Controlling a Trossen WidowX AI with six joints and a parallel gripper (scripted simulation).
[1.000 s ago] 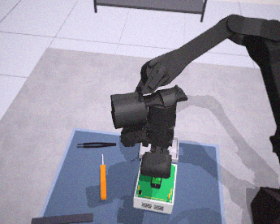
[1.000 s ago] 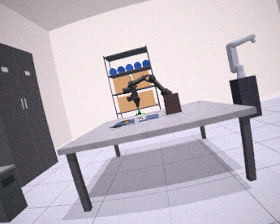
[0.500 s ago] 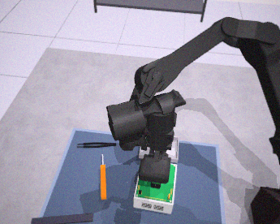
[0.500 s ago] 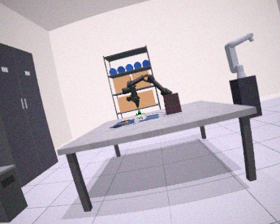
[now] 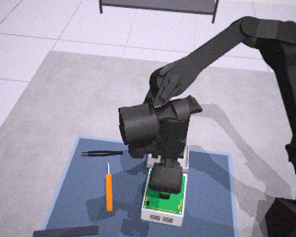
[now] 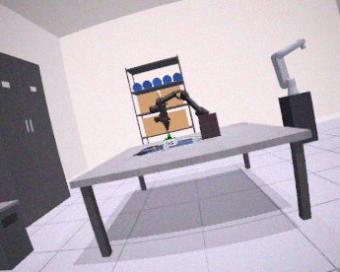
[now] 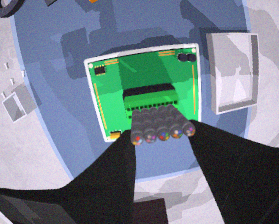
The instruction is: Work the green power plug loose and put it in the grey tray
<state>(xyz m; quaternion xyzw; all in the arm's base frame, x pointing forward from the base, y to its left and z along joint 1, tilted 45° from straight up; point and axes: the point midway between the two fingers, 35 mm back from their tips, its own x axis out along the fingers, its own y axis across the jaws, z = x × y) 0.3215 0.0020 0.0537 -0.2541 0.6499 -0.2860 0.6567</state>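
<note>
Now: gripper tip 40 mm above the green power plug. Also, from my gripper tip: blue mat: 50 mm ahead, 120 mm below; then dark bar: 220 mm ahead, 120 mm to the left, 120 mm below.
</note>
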